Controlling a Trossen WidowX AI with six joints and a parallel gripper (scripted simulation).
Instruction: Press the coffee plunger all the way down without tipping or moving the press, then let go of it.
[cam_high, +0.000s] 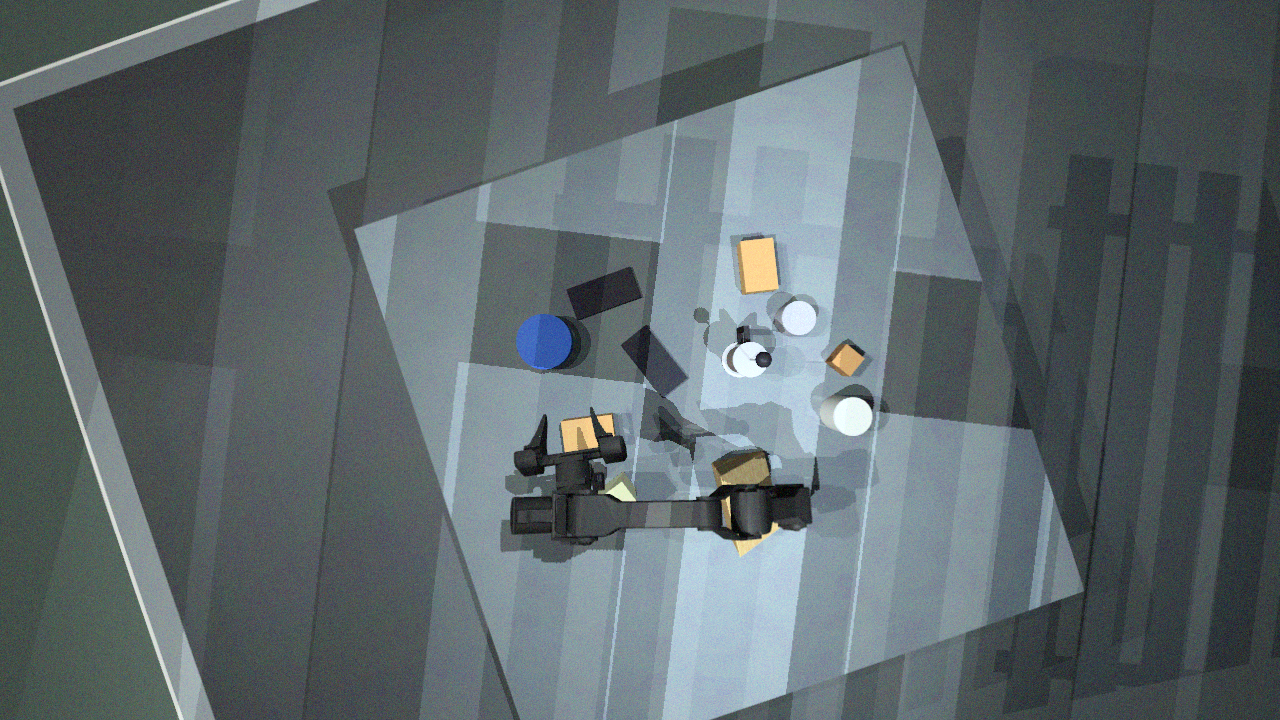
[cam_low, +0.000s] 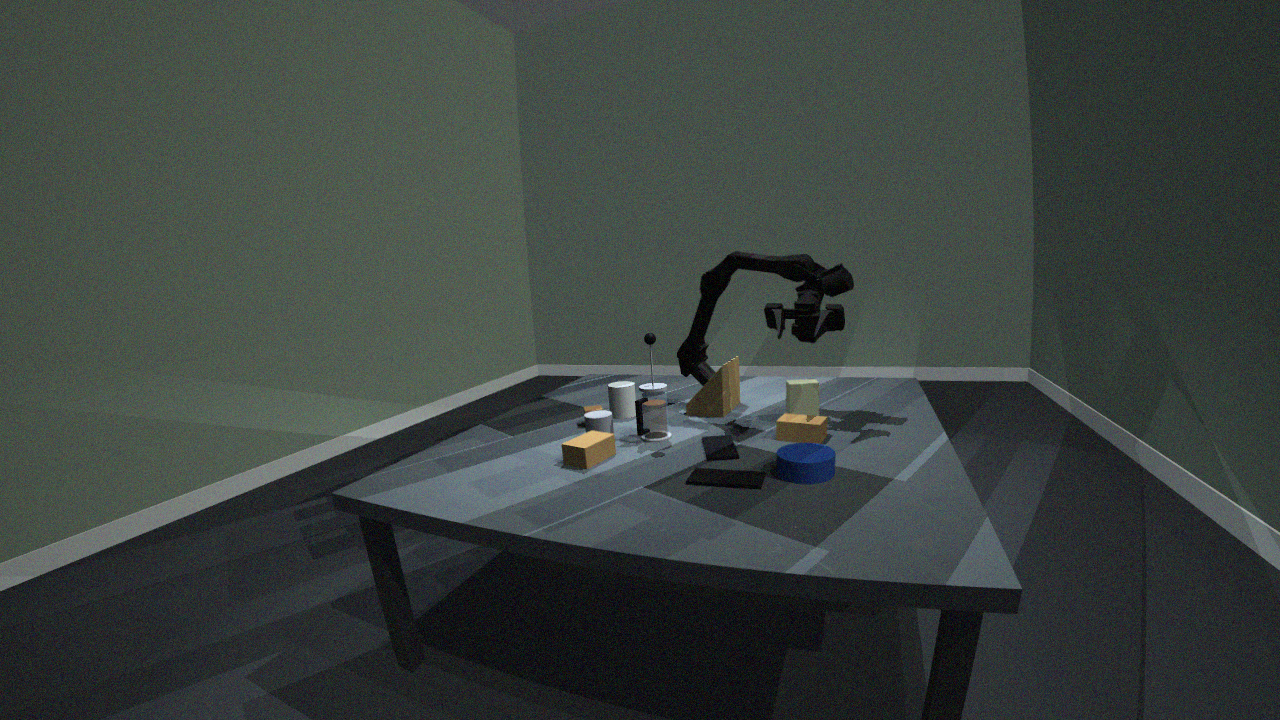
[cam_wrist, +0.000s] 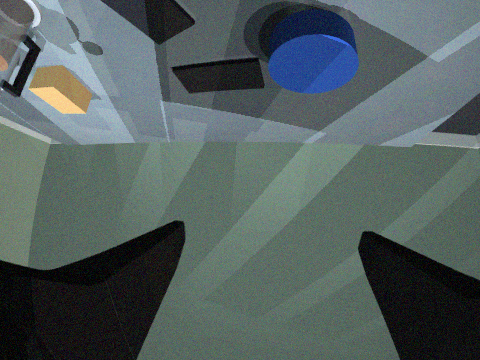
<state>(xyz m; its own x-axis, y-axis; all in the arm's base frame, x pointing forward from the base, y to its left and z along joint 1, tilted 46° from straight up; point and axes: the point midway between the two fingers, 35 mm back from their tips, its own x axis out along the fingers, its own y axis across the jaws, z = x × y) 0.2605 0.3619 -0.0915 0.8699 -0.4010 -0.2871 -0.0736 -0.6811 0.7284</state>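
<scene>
Right now my gripper tip is 30 mm short of the coffee press, 360 mm to the left of it and 130 mm above it. Round my gripper tip: pale block (210 mm behind, 30 mm to the right, 200 mm below); orange cube (40 mm behind, 580 mm to the right, 230 mm below).
</scene>
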